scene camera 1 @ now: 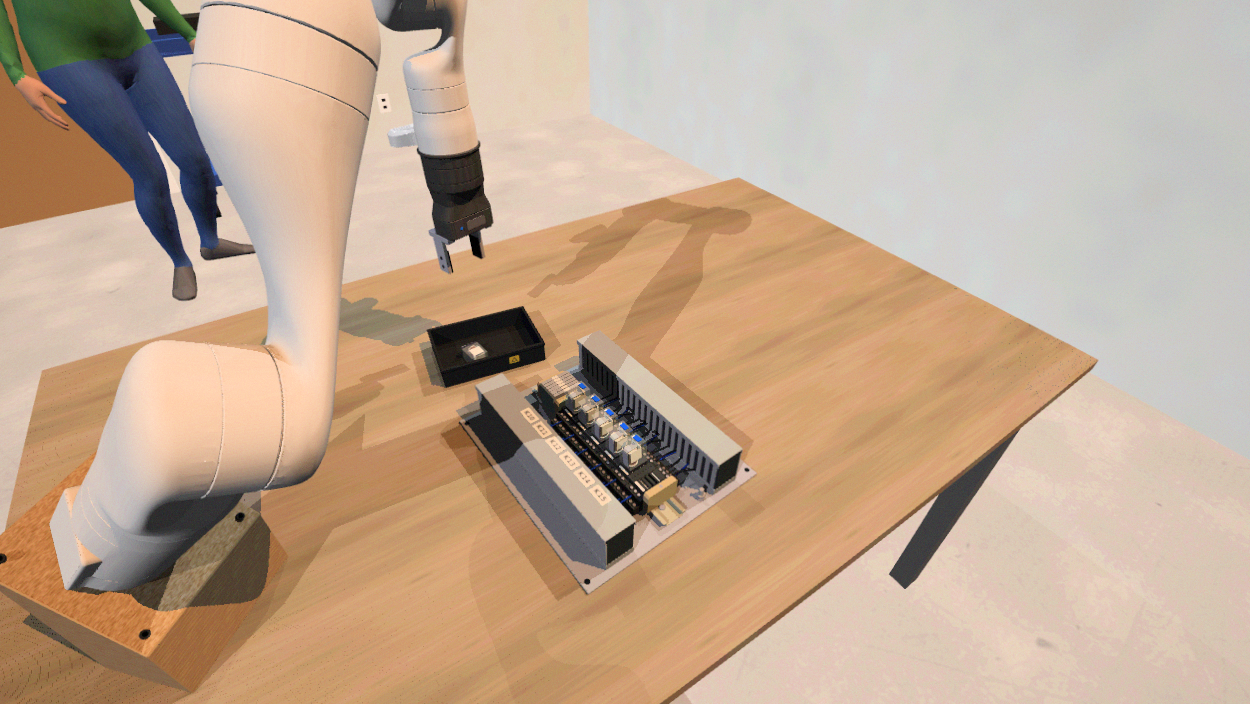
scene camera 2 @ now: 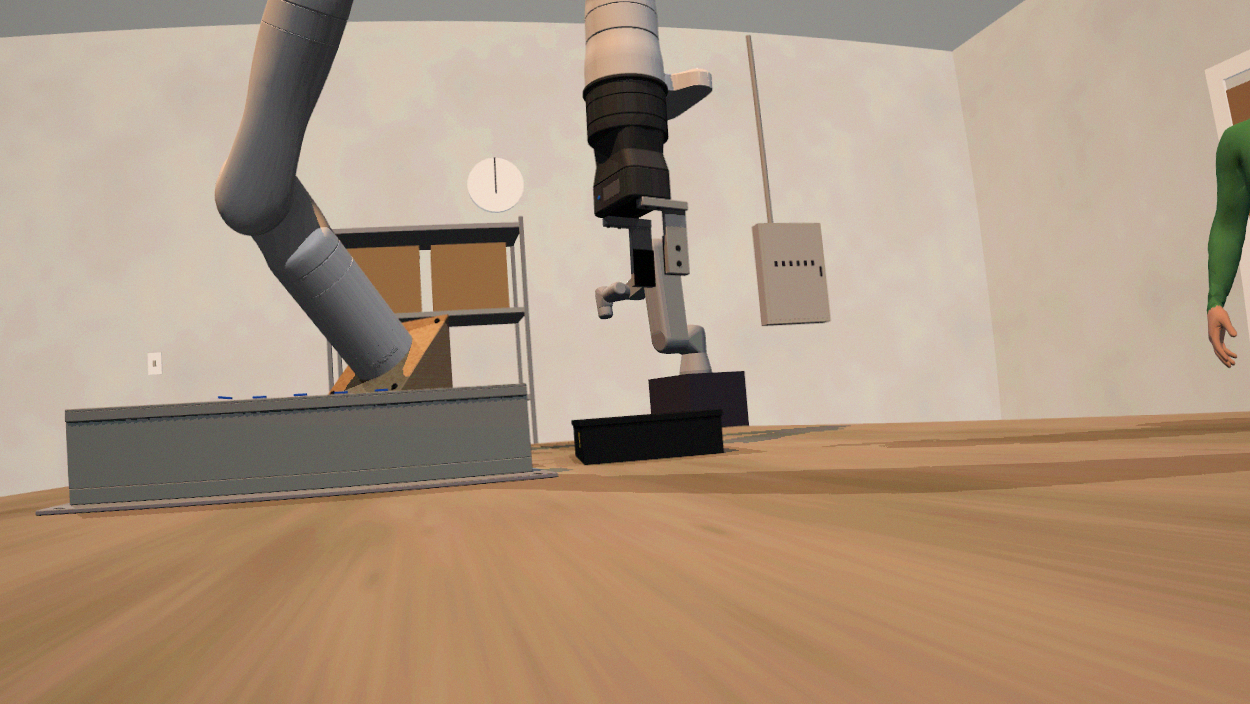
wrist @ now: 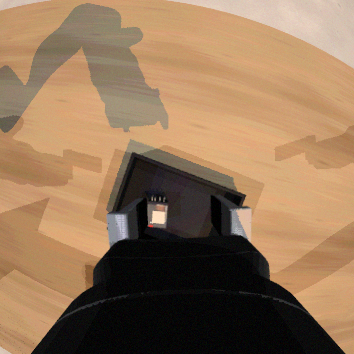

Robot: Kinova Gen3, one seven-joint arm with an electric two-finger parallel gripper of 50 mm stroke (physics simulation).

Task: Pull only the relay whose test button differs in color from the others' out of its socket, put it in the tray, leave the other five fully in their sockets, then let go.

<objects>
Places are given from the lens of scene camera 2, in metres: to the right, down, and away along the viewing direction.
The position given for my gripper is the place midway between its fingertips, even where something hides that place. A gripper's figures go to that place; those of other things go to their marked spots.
my gripper (scene camera 2: 659, 280): 0.03, -0.06, 0.73
mounting plate (scene camera 2: 256, 497): -0.22, 0.09, 0.45
</objects>
